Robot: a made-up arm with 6 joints.
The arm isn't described. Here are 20 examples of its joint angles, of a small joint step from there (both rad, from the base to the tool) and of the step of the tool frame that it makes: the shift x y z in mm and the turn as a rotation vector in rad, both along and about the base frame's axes.
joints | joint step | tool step
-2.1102 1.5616 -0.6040 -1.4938 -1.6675 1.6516 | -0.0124 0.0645 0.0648 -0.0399 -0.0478 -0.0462 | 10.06 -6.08 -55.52 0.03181 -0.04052 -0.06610
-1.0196 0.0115 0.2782 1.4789 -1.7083 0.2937 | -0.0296 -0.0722 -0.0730 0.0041 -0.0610 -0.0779 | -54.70 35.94 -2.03 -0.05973 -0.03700 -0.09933
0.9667 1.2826 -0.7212 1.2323 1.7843 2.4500 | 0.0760 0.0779 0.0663 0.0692 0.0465 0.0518 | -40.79 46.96 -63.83 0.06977 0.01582 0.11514
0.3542 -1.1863 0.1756 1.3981 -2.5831 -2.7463 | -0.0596 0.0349 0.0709 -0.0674 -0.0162 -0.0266 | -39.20 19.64 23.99 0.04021 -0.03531 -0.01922
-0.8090 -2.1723 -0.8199 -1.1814 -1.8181 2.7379 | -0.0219 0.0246 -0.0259 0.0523 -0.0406 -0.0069 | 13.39 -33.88 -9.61 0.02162 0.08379 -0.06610
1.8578 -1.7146 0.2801 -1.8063 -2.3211 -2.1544 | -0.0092 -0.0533 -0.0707 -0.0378 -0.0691 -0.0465 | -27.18 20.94 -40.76 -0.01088 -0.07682 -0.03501
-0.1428 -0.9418 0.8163 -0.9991 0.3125 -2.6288 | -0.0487 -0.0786 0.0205 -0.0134 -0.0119 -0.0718 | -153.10 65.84 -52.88 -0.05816 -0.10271 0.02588
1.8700 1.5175 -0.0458 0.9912 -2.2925 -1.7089 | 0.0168 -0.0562 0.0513 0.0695 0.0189 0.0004 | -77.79 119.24 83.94 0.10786 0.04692 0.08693
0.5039 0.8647 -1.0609 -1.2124 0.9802 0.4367 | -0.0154 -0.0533 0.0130 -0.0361 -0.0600 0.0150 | 27.13 28.78 -10.46 0.05273 -0.01097 -0.05795
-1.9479 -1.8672 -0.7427 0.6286 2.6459 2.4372 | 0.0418 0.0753 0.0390 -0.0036 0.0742 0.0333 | -28.15 -24.45 44.70 -0.02580 0.02373 0.08585
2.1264 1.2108 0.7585 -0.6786 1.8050 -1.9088 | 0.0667 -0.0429 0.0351 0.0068 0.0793 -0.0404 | -127.90 -17.17 115.86 0.14987 0.07130 0.05608
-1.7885 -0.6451 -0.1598 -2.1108 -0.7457 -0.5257 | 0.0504 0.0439 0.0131 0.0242 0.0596 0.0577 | 21.38 -34.24 -17.40 0.03298 0.02254 -0.04319
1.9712 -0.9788 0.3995 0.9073 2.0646 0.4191 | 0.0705 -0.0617 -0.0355 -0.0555 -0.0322 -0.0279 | 71.76 -5.18 -46.20 -0.01913 0.00928 0.11087
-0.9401 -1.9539 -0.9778 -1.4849 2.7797 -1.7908 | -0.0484 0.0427 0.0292 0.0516 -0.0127 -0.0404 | -21.84 -12.67 20.98 -0.03513 0.05144 -0.11395
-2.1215 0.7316 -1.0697 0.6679 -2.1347 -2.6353 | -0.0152 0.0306 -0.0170 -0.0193 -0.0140 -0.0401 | 16.19 43.90 -10.11 0.05001 0.00829 -0.00403
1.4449 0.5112 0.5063 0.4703 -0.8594 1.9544 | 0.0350 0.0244 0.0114 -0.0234 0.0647 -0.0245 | -48.41 34.26 -33.90 0.05703 0.03415 0.04700
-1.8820 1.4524 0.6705 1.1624 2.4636 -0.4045 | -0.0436 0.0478 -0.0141 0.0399 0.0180 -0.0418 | -52.79 59.87 -99.27 0.08474 0.00321 0.02744
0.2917 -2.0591 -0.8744 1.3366 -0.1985 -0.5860 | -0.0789 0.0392 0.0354 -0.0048 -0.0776 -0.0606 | -27.42 38.79 28.19 0.09192 0.03208 -0.04966
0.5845 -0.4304 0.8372 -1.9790 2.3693 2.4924 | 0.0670 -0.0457 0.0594 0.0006 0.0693 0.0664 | -138.48 -85.39 42.74 0.06725 0.00291 0.10262
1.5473 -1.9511 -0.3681 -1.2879 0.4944 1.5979 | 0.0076 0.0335 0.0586 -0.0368 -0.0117 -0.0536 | -7.60 -40.94 32.42 0.04591 -0.02086 0.09126
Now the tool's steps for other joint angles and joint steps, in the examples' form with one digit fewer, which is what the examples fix.
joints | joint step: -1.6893 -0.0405 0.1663 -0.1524 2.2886 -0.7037 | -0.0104 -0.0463 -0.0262 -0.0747 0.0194 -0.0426
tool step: -0.8 40.3 -0.5 -0.0497 -0.0335 0.0265
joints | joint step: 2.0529 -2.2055 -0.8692 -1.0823 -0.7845 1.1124 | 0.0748 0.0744 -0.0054 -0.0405 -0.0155 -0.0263
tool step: -30.7 48.2 2.2 -0.0953 -0.0420 0.1330
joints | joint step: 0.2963 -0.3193 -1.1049 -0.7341 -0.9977 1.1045 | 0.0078 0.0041 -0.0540 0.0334 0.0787 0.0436
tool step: -48.0 -18.1 -33.1 -0.0483 -0.0408 0.0333
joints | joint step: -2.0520 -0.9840 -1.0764 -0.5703 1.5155 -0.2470 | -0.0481 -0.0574 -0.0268 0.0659 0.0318 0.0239
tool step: -18.3 37.6 11.7 -0.0063 0.0829 -0.0796
